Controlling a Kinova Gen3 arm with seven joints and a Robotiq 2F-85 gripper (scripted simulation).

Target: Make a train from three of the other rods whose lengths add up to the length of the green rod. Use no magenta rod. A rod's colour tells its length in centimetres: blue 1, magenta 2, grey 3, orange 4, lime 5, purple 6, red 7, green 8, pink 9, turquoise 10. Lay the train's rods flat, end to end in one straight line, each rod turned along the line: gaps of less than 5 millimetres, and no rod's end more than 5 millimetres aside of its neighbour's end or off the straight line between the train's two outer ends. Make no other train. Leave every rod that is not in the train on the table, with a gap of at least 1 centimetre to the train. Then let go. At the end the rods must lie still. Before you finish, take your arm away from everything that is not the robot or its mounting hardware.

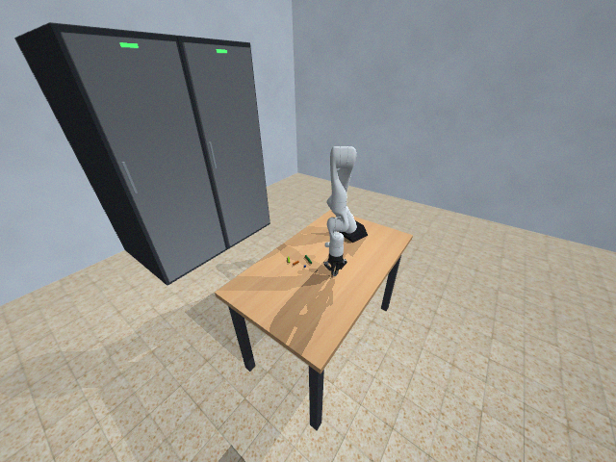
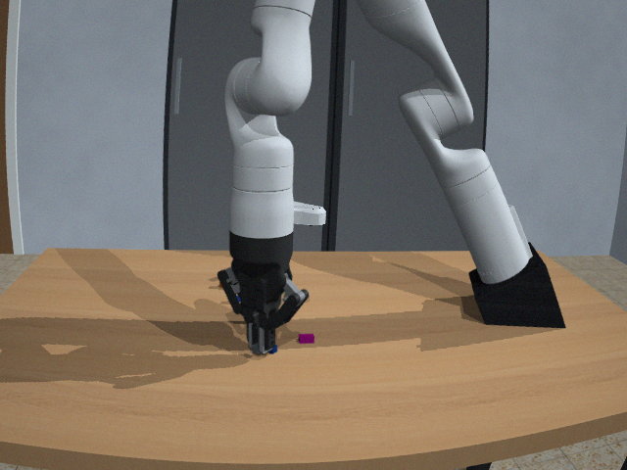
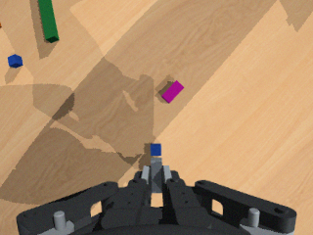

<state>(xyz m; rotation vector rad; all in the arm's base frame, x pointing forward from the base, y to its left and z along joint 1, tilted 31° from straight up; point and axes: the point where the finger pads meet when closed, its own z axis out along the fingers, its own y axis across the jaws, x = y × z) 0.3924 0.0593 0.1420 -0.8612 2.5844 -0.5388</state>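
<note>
Now: the grey rod 20 mm below my hand. The rest, counted from my hand: orange rod (250 mm to the right, 30 mm below, 20 mm behind); green rod (190 mm to the right, 80 mm behind, 30 mm below); magenta rod (70 mm behind, 30 mm to the right, 30 mm below).
</note>
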